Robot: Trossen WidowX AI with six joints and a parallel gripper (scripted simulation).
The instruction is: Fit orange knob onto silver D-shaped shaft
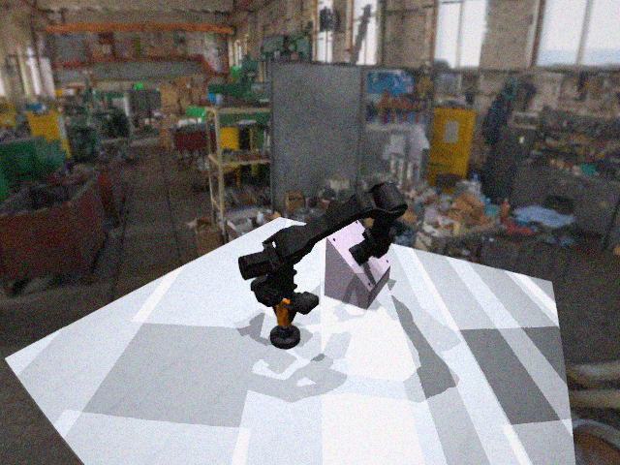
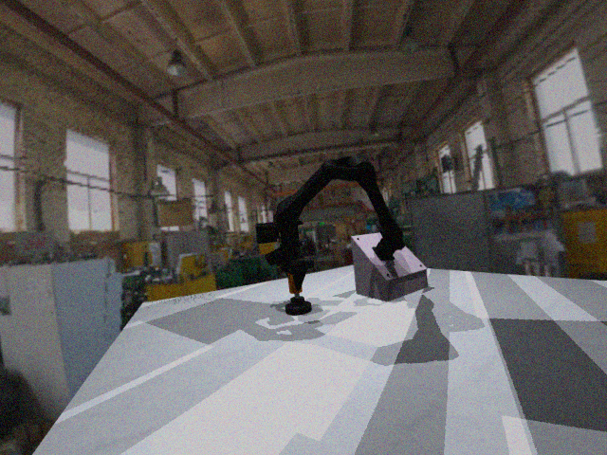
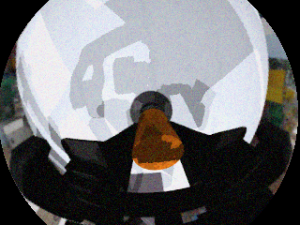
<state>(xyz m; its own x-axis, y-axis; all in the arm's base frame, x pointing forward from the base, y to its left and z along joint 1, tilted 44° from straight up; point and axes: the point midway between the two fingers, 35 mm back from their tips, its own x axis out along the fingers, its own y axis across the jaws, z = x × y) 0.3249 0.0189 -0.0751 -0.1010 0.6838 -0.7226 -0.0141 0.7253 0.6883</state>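
The orange knob is 3 cm above my gripper tip. Also, from my gripper tip: round black pedestal: 4 cm below.
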